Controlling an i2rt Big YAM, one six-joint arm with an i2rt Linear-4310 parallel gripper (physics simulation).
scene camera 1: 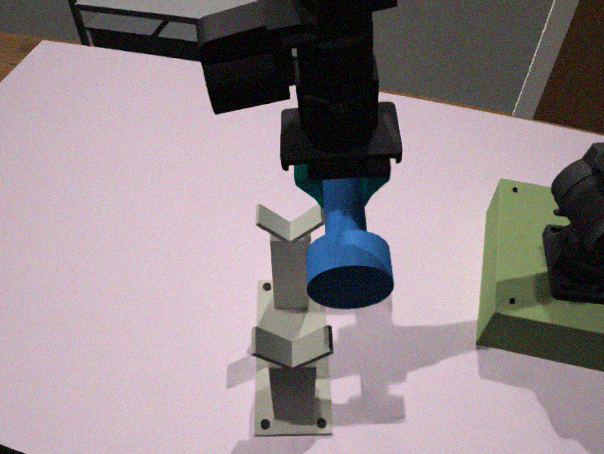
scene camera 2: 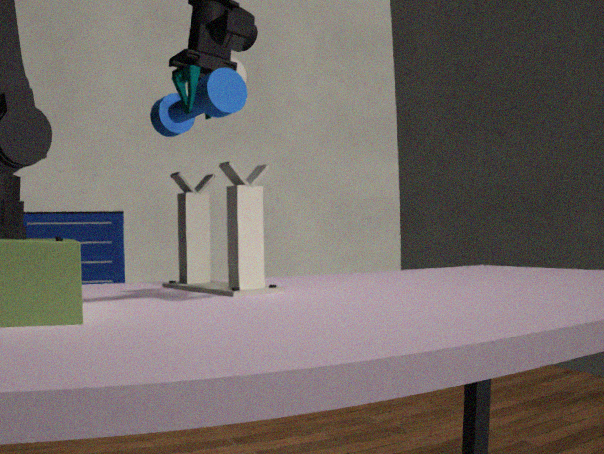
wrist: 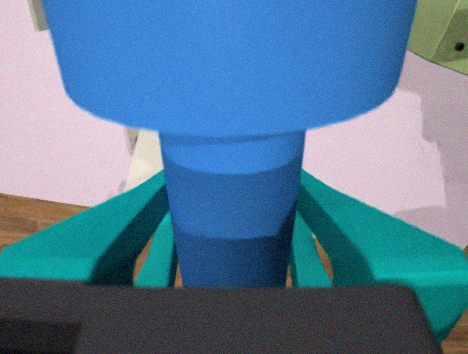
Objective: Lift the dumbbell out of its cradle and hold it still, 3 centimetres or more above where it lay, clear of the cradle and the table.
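Pixels of known places: gripper, between the fingertips: (scene camera 1: 343, 202) (scene camera 2: 198, 116) (wrist: 233, 176); arm's base, origin of its link: (scene camera 1: 576, 266).
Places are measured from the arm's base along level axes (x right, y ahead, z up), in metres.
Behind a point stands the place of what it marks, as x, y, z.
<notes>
The blue dumbbell (scene camera 1: 350, 250) {-0.208, 0.321, 0.254} (scene camera 2: 226, 92) {-0.023, 0.348, 0.219} (wrist: 230, 65) {-0.049, 0.349, 0.259} hangs in the air, its handle between the teal fingers of my gripper (scene camera 1: 344, 192) {-0.108, 0.333, 0.197} (scene camera 2: 197, 107) {-0.108, 0.333, 0.197} (wrist: 233, 176) {-0.108, 0.333, 0.197}, which is shut on it. In the scene camera 2 view the dumbbell is a little tilted, with a gap of wall between it and the cradle's tops. The light grey cradle (scene camera 1: 291, 270) {-0.076, 0.393, 0.013} (scene camera 2: 251, 235) {-0.046, 0.400, -0.002} stands upright on the table, with two posts topped by V-shaped rests, both bare. One of the dumbbell's ends is hidden behind the gripper in the scene camera 1 view.
A green block (scene camera 1: 520, 260) {0.000, 0.080, -0.002} (scene camera 2: 40, 285) {0.158, 0.051, -0.051} (wrist: 440, 30) {-0.061, 0.120, -0.008} carrying the black arm base stands on the pink table (scene camera 1: 125, 250) {-0.010, 0.676, -0.094} (scene camera 2: 350, 345) {0.402, 0.271, -0.094}, to the right of the cradle in the scene camera 1 view. A blue panel (scene camera 2: 100, 250) shows beyond the table in the scene camera 2 view.
</notes>
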